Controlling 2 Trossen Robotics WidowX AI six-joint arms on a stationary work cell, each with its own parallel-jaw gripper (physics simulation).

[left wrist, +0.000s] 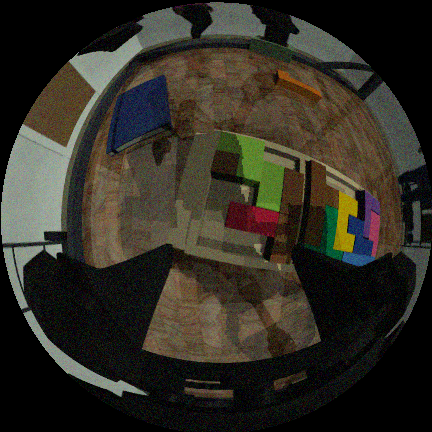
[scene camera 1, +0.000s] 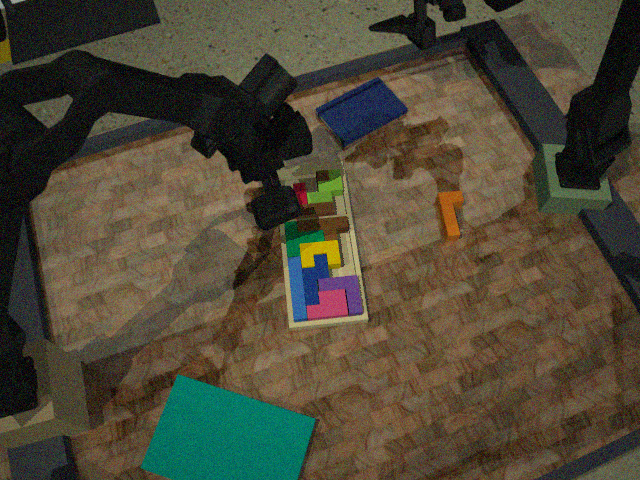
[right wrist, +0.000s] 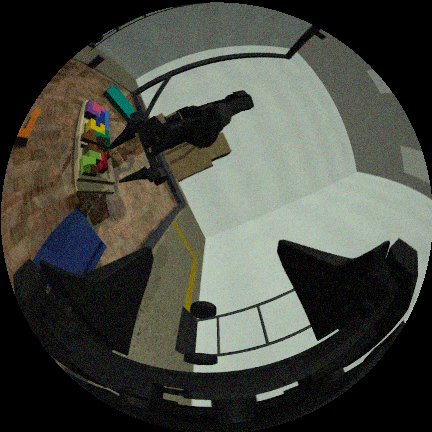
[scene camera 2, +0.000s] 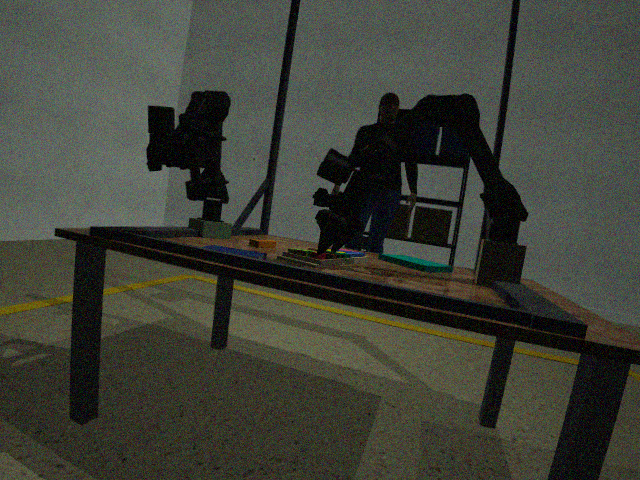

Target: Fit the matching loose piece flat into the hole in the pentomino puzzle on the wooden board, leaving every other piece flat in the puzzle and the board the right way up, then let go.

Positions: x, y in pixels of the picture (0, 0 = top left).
my left gripper: open, holds nothing
my right gripper: open, holds nothing
an orange L-shaped piece [scene camera 1: 446, 201]: on the table
a teal slab [scene camera 1: 201, 424]: on the table
a lime piece [scene camera 1: 327, 189]: on a wooden puzzle board [scene camera 1: 288, 175]
